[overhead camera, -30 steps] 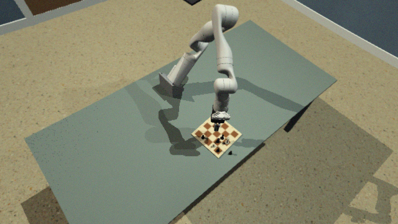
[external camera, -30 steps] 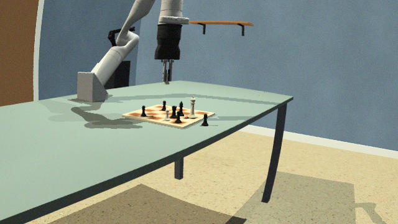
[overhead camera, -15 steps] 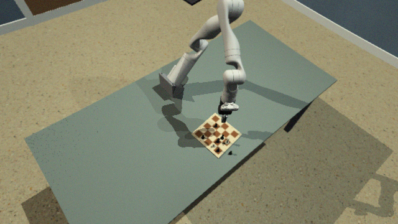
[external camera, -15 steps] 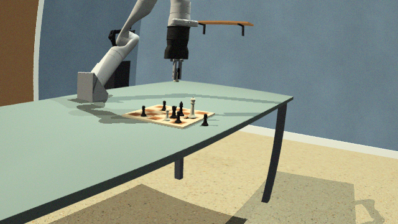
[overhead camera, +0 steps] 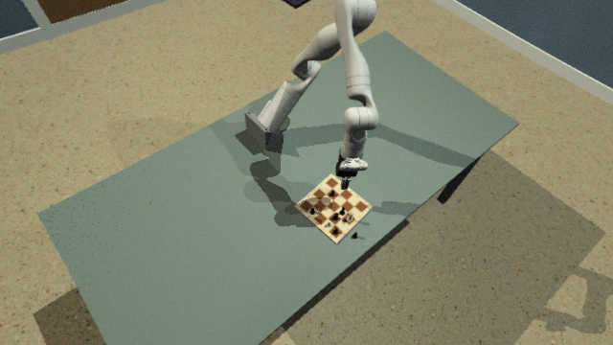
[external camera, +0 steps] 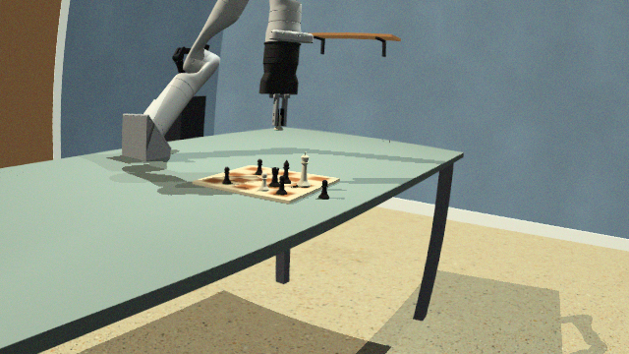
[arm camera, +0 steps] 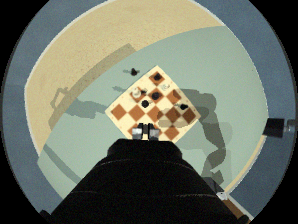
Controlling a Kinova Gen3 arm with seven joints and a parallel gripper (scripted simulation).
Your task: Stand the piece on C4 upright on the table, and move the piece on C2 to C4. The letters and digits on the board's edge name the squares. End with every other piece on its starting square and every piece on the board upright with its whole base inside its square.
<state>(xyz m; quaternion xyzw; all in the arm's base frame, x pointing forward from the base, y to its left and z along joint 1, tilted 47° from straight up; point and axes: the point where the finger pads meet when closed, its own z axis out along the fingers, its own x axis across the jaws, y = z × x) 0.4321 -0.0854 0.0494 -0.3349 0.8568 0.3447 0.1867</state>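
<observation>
The small chessboard lies 120 mm below my hand and 40 mm to the right of it. Also, from my hand: tall white piece (90 mm below, 80 mm ahead, 40 mm to the right).
</observation>
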